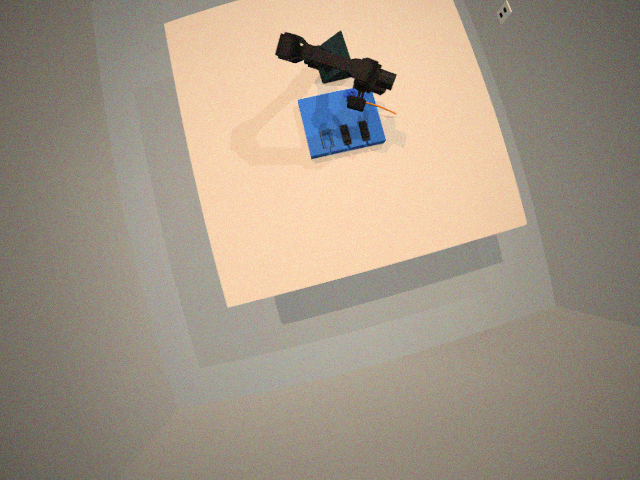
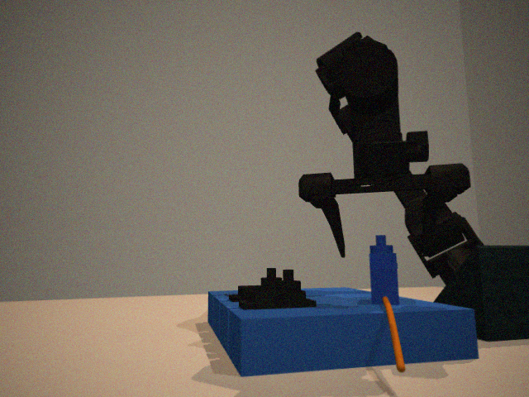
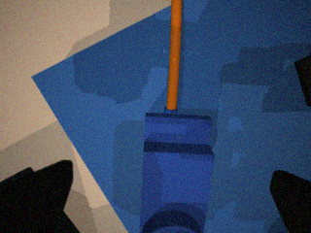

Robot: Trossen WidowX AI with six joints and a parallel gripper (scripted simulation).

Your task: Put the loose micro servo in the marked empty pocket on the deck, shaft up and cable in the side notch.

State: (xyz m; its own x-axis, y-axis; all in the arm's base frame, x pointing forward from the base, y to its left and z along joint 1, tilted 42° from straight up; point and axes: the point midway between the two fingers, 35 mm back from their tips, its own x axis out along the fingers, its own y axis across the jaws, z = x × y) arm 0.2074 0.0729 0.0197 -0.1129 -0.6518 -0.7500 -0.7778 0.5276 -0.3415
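Now: gripper tip 1 cm short of the blue deck, 8 cm to the left of it and 8 cm above it.
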